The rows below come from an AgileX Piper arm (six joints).
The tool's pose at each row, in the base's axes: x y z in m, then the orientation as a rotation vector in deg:
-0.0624 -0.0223 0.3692 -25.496 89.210 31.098
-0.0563 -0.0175 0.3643 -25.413 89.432 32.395
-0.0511 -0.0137 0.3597 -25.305 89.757 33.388
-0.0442 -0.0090 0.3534 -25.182 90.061 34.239
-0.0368 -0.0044 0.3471 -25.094 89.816 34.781
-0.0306 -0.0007 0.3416 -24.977 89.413 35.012
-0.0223 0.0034 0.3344 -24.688 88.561 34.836
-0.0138 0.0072 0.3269 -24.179 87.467 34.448
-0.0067 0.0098 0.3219 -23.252 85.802 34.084
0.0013 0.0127 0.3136 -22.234 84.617 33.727
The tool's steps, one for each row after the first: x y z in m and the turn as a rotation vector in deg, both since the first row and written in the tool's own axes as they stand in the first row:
0.0047 0.0000 0.0079 -0.757 0.117 0.920
0.0092 -0.0003 0.0144 -1.291 0.341 1.695
0.0153 -0.0010 0.0229 -1.727 0.550 2.383
0.0213 -0.0021 0.0317 -2.050 0.275 2.700
0.0266 -0.0031 0.0390 -2.174 -0.144 2.794
0.0335 -0.0052 0.0483 -1.985 -1.017 2.605
0.0406 -0.0076 0.0576 -1.555 -2.176 2.340
0.0453 -0.0100 0.0650 -0.953 -3.995 2.170
0.0532 -0.0129 0.0733 -0.241 -5.395 2.199

